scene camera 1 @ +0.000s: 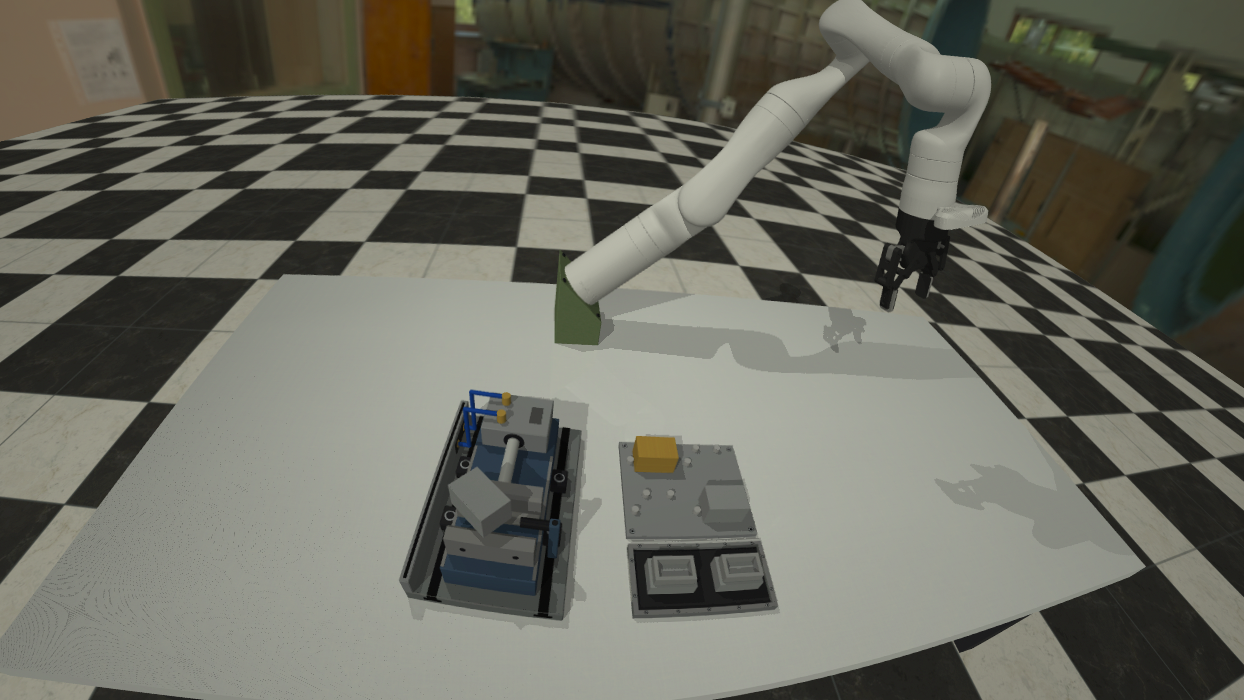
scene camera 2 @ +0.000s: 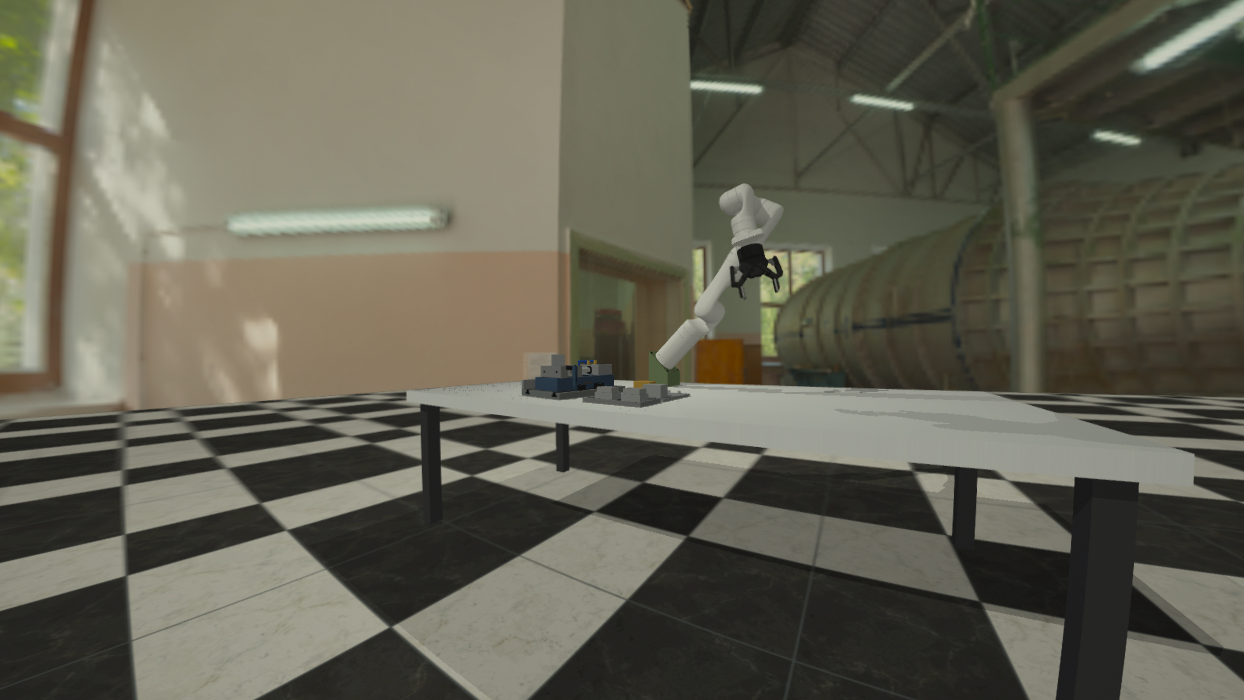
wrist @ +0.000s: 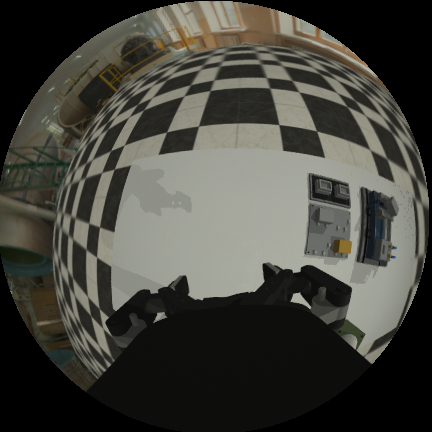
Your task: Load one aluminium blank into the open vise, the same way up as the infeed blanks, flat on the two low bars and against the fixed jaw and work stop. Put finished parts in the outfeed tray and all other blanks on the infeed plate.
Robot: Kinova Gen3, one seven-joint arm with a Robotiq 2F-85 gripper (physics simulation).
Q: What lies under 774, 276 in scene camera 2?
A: My gripper.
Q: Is my gripper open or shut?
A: Open.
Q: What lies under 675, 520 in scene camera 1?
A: An infeed plate.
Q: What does my gripper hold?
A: Nothing.
